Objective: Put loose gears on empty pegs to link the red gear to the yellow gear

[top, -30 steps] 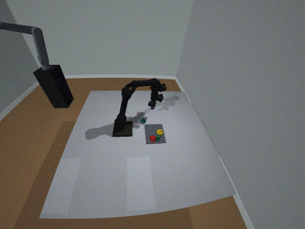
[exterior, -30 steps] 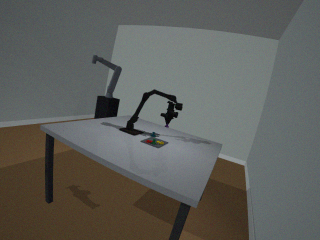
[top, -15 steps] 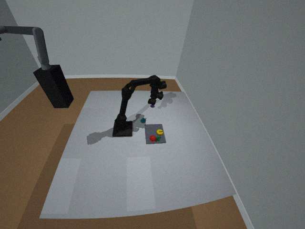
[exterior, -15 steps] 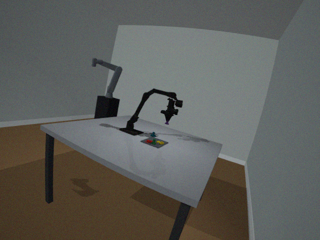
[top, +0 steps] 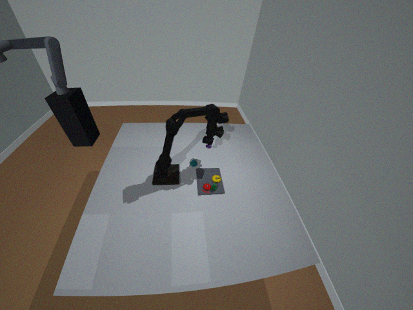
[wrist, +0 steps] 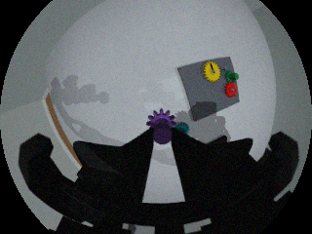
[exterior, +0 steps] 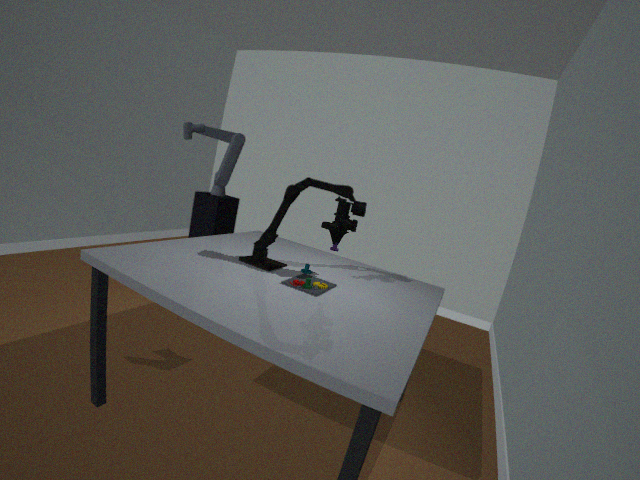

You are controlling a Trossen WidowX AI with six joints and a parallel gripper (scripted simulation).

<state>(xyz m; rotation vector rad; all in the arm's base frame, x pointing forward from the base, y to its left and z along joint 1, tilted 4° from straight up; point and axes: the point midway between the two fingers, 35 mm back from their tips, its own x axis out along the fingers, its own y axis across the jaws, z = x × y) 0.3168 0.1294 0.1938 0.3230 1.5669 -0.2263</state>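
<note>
The green gear lies 26 cm to the right of my gripper tip, 14 cm below it and 2 cm ahead of it. Also, from my gripper tip: yellow gear: 19 cm to the right, 15 cm below, 5 cm ahead; purple gear: 1 cm below; teal gear: 15 cm below, 10 cm behind, 4 cm to the right.
</note>
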